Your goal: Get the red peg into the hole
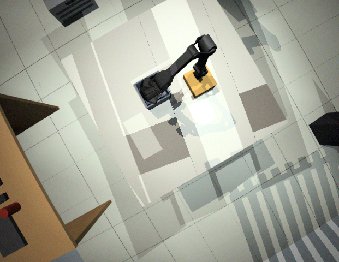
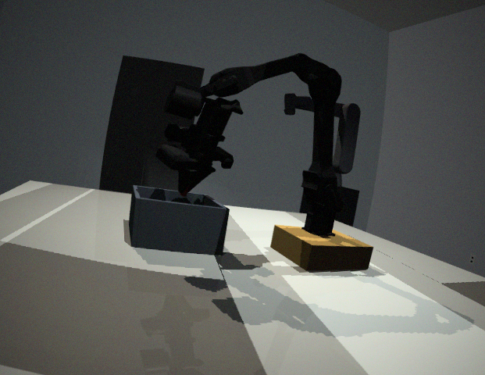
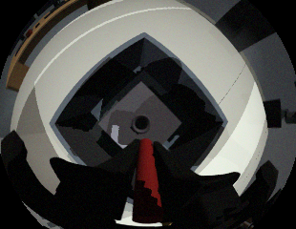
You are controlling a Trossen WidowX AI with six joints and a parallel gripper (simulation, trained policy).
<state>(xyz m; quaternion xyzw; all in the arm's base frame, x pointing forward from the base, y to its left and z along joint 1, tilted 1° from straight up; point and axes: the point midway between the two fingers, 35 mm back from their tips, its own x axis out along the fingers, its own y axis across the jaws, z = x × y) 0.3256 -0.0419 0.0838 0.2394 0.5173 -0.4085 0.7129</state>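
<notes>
My gripper tip is now 1 cm to the right of the red peg and 3 cm below it. The rest, counted from my gripper tip: dark box 1 cm ahead, 1 cm to the right, 8 cm below; then pale plate 1 cm ahead, 1 cm to the right, 6 cm below.
</notes>
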